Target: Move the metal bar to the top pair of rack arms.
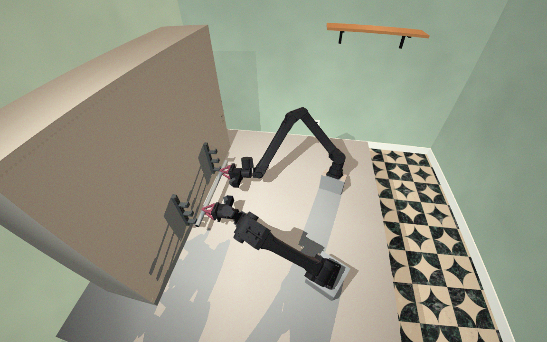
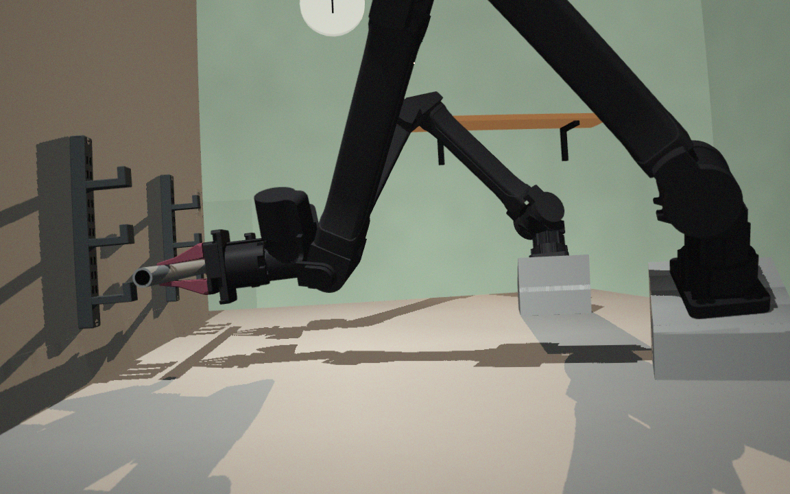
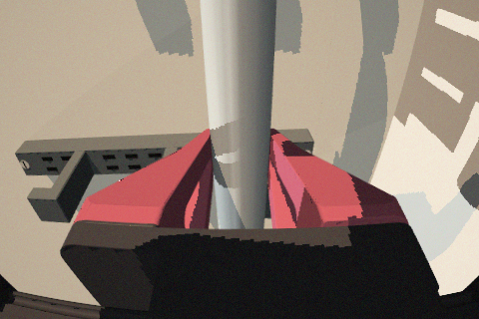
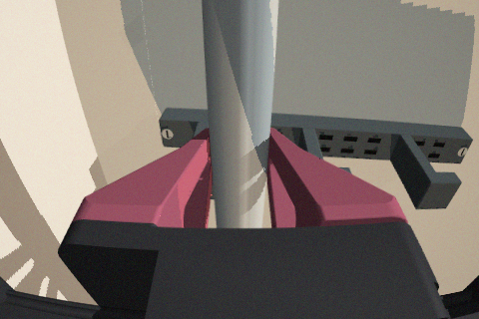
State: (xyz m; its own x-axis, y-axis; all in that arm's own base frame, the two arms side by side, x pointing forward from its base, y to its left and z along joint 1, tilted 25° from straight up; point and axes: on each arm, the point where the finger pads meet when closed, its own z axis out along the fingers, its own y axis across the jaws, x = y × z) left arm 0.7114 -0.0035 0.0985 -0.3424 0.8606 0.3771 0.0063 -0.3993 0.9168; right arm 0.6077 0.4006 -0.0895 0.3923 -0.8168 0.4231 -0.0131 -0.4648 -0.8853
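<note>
Now: left hand 10 mm short of the grey metal bar and 150 mm to the left of it. Also, from my left hand: tall tan wall panel (250 mm ahead, 100 mm to the right, 310 mm above).
Right now my right hand is 15 cm to the right of the grey metal bar and 1 cm past it. Round my right hand: tall tan wall panel 30 cm above, 23 cm ahead, 20 cm to the left.
</note>
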